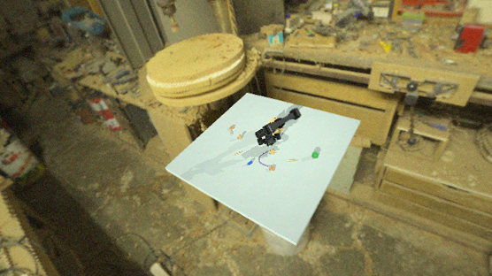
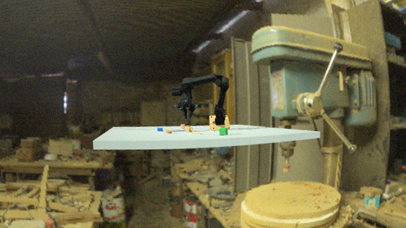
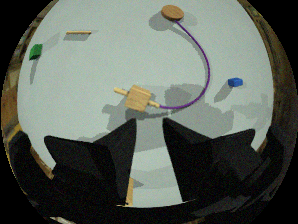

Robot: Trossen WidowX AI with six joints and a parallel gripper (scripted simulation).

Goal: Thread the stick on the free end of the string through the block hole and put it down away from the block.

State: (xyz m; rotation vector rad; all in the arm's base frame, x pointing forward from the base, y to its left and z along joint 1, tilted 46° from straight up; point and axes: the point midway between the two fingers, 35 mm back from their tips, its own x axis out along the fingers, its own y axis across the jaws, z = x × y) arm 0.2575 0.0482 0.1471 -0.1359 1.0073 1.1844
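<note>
The wooden block lies 7 cm below my gripper tip, 1 cm to the left of it and 1 cm behind it. Round my gripper tip: round wooden button 13 cm ahead, 11 cm to the left, 8 cm below; small blue piece 19 cm ahead, 7 cm to the right, 7 cm below; thin wooden stick 7 cm below.
</note>
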